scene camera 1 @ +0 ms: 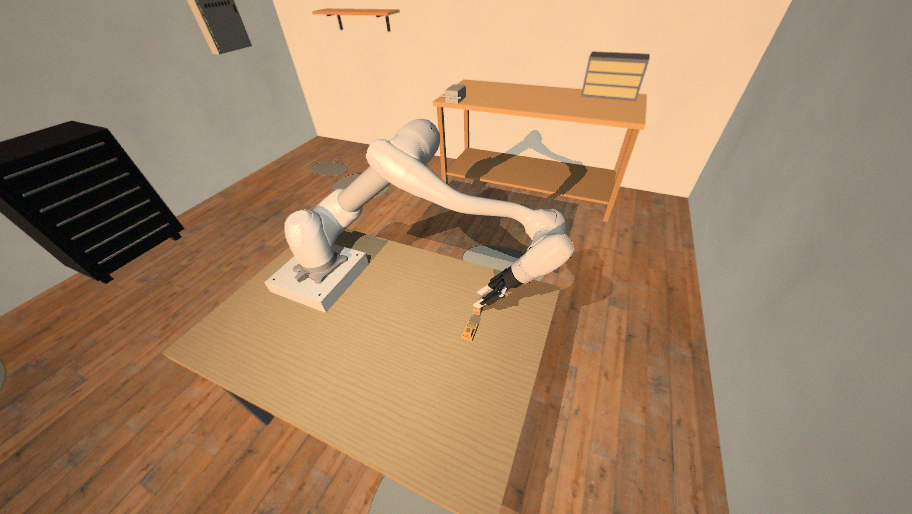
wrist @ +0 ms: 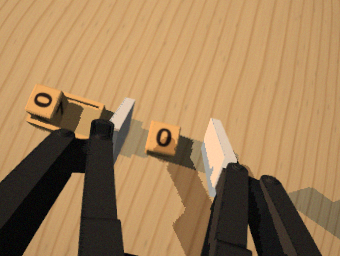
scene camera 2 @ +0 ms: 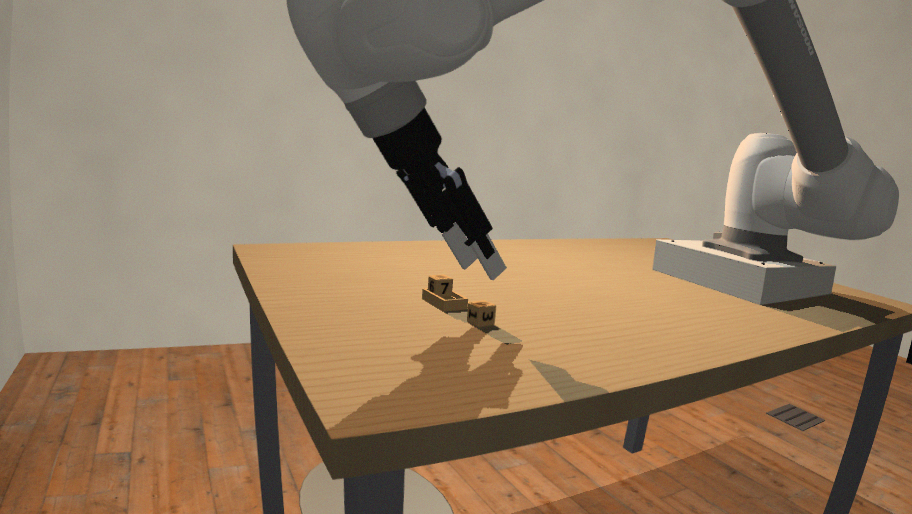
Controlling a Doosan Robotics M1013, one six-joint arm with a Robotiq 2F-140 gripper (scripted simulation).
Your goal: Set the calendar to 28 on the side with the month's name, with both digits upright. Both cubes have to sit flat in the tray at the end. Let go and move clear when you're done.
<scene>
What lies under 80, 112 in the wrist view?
A small wooden tray.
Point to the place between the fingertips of the gripper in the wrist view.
169, 124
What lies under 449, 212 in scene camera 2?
The gripper.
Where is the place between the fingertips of the gripper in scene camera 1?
477, 299
</scene>
